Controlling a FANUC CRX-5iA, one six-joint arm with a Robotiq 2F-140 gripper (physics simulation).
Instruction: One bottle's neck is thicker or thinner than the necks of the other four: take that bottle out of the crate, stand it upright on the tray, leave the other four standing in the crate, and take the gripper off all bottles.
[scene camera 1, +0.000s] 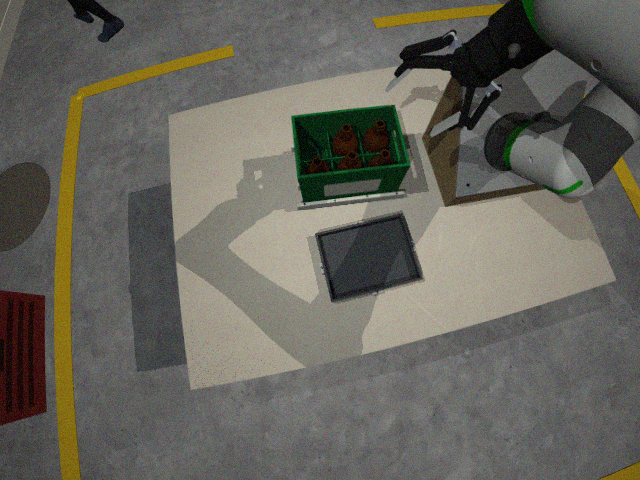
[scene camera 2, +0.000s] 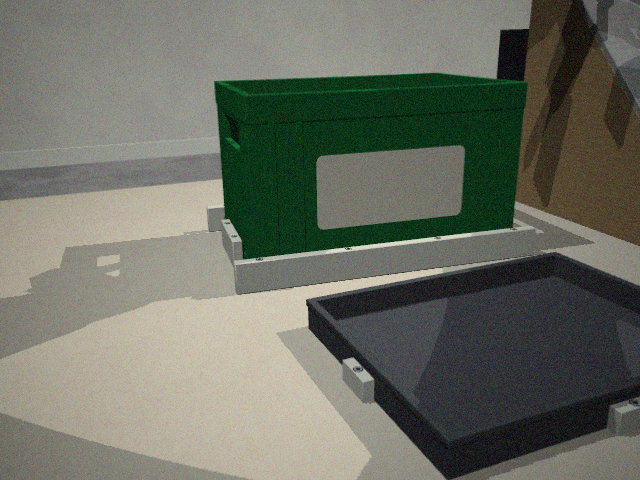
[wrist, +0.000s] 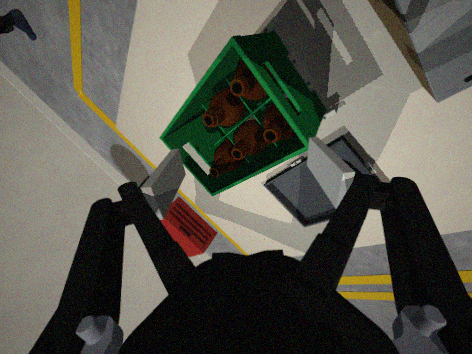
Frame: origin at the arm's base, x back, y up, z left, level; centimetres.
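Seen in the pictures: gripper, between the fingertips: (scene camera 1: 411, 109) (wrist: 243, 156); arm's base, origin of its link: (scene camera 1: 509, 141).
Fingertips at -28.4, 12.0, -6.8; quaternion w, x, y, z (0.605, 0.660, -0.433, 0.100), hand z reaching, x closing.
Observation:
Pixels of each thing's middle, then the offset from my fingertips to it, as dx, dy, dz. "spot": a spot on its surface instead. Level surfaces: height alone.
- green crate, middle of its body: (scene camera 2: 358, 165) (wrist: 239, 124) (scene camera 1: 346, 157) -12.0, -20.7, -4.3
- dark tray, a spot on its surface: (scene camera 2: 516, 335) (scene camera 1: 369, 253) spot: -12.8, -28.9, +21.8
- pale table top, height of its surface: dy -29.4
A green crate (scene camera 1: 311, 187) (scene camera 2: 281, 180) (wrist: 306, 95) holds five upright brown bottles. In scene camera 1, they are back middle (scene camera 1: 345, 140) (wrist: 227, 110), back right (scene camera 1: 376, 138) (wrist: 248, 86), front left (scene camera 1: 317, 164), front middle (scene camera 1: 351, 160) and front right (scene camera 1: 385, 157); the back-left compartment is empty. The front-left mouth looks smallest in the wrist view, but I cannot tell whose neck differs. The dark tray (scene camera 1: 372, 258) (scene camera 2: 516, 335) (wrist: 310, 200) is bare. My gripper (scene camera 1: 420, 104) (wrist: 243, 156) is open and empty, above and right of the crate in scene camera 1, clear of all bottles.
Low light-grey rails (scene camera 1: 356, 199) (scene camera 2: 387, 265) edge the crate's base. A brown-sided pedestal (scene camera 1: 439, 170) (scene camera 2: 578, 129) stands right of the crate, beneath the arm. Small blocks (scene camera 2: 357, 379) sit against the tray. A red slatted box (scene camera 1: 23, 356) (wrist: 187, 227) lies beyond the pale table top (scene camera 1: 232, 335).

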